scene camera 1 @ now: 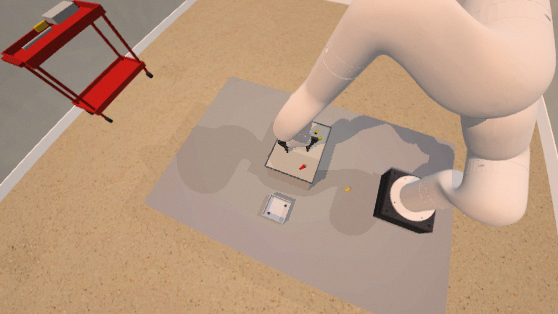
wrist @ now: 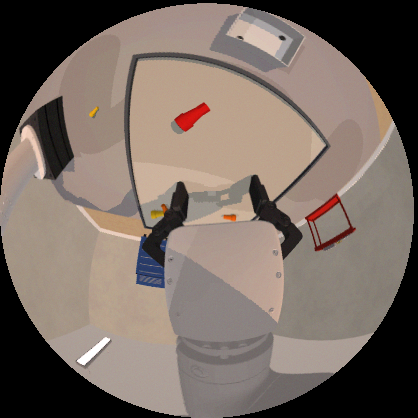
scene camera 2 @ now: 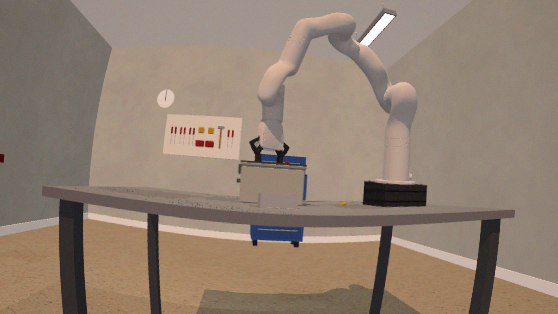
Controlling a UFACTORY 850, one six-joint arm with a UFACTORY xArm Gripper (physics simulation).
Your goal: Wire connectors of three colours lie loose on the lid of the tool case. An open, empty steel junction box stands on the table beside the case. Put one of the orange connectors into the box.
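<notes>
My gripper (scene camera 1: pixel 297 150) (scene camera 2: pixel 269 161) (wrist: pixel 217 184) is open and empty, pointing down, with its fingertips low over the lid (scene camera 1: pixel 290 165) (wrist: pixel 225 140) of the tool case. An orange connector (wrist: pixel 229 217) lies on the lid in the wrist view, between the finger directions and nearer the gripper body. A second orange connector (wrist: pixel 164 207) is partly hidden by a finger, beside a yellow connector (wrist: pixel 157 214). A larger red connector (scene camera 1: pixel 303 167) (scene camera 2: pixel 287 163) (wrist: pixel 192 118) lies on the lid. The open junction box (scene camera 1: pixel 277 208) (scene camera 2: pixel 278 200) (wrist: pixel 260 40) stands beside the case, with no connector visible inside.
A yellow connector (scene camera 1: pixel 347 189) (scene camera 2: pixel 343 204) (wrist: pixel 94 112) lies on the table (scene camera 1: pixel 250 250) between the case and the black robot base (scene camera 2: pixel 395 194) (wrist: pixel 52 140). A red cart (scene camera 1: pixel 112 85) and a blue cabinet (scene camera 2: pixel 277 233) (wrist: pixel 150 262) stand away from the table.
</notes>
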